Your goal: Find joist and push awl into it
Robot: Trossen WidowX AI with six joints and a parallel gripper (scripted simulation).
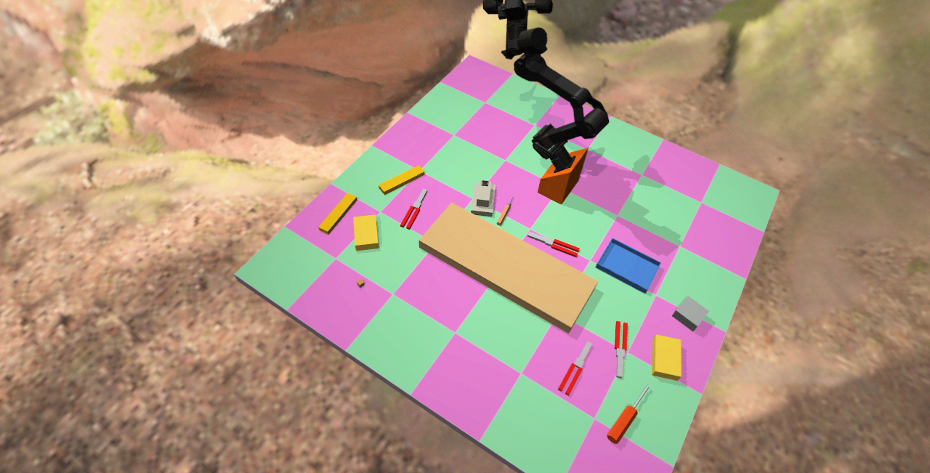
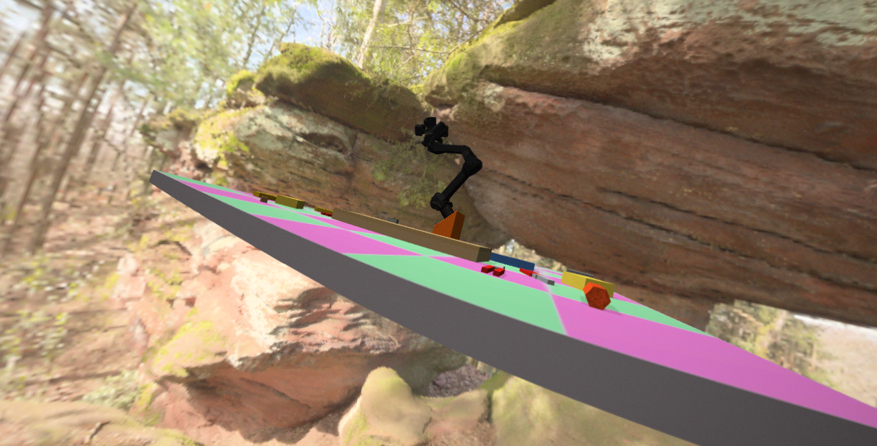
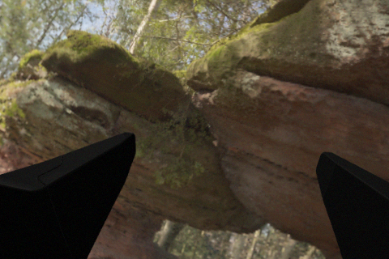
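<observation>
The grey stud finder lies 27 cm ahead of my gripper tip, 6 cm to the left of it and 60 cm below it. The rest, counted from my gripper tip: tiny brown cube 73 cm ahead, 13 cm to the right, 64 cm below; awl 28 cm ahead, 15 cm to the left, 64 cm below; blue tray 32 cm ahead, 57 cm to the left, 63 cm below.
</observation>
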